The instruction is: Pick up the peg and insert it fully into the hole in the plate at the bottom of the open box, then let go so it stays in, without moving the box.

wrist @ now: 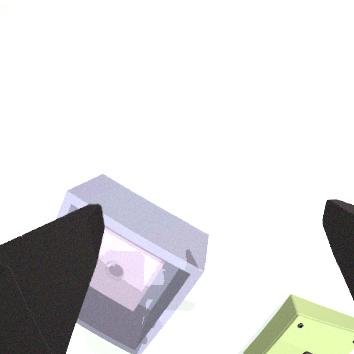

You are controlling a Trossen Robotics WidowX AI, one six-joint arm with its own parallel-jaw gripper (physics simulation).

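Places are measured from the arm's base along level axes (x right, y ahead, z up), in metres.
Where they show: gripper, fingertip midpoint: (217, 215).
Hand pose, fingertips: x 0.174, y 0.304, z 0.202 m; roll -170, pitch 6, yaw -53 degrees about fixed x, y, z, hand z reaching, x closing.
Note:
Each offset is from my fingertips to the top centre of the thing. "pt": to the spot under its first point.
The open box {dx -0.186, dy +0.014, dz -0.158 m} (145, 215), pale blue-grey, shows at the lower left, turned at an angle. The pink plate {dx -0.186, dy +0.014, dz -0.195 m} (122, 290) lies at its bottom, with a round hole {pt dx -0.196, dy +0.014, dz -0.209 m} (115, 270) in its surface. My gripper (217, 215) is open, with its two black fingers wide apart. In this view the left finger covers the left part of the box and some of the plate. The right finger stands at the right edge of the view. No peg can be made out, between the fingers or elsewhere.
A yellow-green tray-like object (272, 327) with raised sloping sides and small dark round spots shows at the lower right, cut off by the view's edge. It stands apart from the box. The surface around them is very bright white.

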